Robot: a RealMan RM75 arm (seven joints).
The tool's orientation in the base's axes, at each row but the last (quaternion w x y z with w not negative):
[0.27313, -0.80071, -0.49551, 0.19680]
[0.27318, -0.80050, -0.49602, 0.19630]
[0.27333, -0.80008, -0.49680, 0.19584]
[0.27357, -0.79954, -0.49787, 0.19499]
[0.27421, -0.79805, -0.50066, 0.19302]
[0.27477, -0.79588, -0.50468, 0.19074]
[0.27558, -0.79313, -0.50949, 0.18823]
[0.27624, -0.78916, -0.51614, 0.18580]
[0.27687, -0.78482, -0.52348, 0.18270]
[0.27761, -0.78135, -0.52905, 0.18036]
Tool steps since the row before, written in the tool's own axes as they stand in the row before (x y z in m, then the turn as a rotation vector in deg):
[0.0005, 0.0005, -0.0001, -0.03, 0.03, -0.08]
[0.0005, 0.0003, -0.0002, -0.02, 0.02, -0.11]
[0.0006, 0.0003, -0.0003, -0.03, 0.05, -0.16]
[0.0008, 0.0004, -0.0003, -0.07, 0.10, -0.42]
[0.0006, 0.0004, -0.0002, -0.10, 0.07, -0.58]
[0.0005, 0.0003, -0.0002, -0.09, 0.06, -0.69]
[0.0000, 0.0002, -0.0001, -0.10, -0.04, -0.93]
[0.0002, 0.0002, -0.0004, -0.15, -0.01, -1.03]
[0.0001, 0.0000, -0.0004, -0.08, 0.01, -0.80]
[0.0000, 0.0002, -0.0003, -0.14, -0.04, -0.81]
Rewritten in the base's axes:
[0.0006, 0.0002, -0.0003, 0.05, -0.06, 0.04]
[0.0005, 0.0003, -0.0001, 0.07, -0.05, 0.07]
[0.0006, 0.0004, 0.0000, 0.12, -0.08, 0.09]
[0.0008, 0.0005, -0.0001, 0.28, -0.20, 0.26]
[0.0006, 0.0004, -0.0001, 0.34, -0.26, 0.41]
[0.0005, 0.0003, 0.0000, 0.41, -0.27, 0.50]
[0.0002, -0.0001, 0.0000, 0.47, -0.31, 0.75]
[0.0005, 0.0000, 0.0002, 0.53, -0.39, 0.81]
[0.0003, 0.0000, 0.0003, 0.44, -0.27, 0.62]
[0.0003, -0.0001, 0.0001, 0.38, -0.32, 0.66]

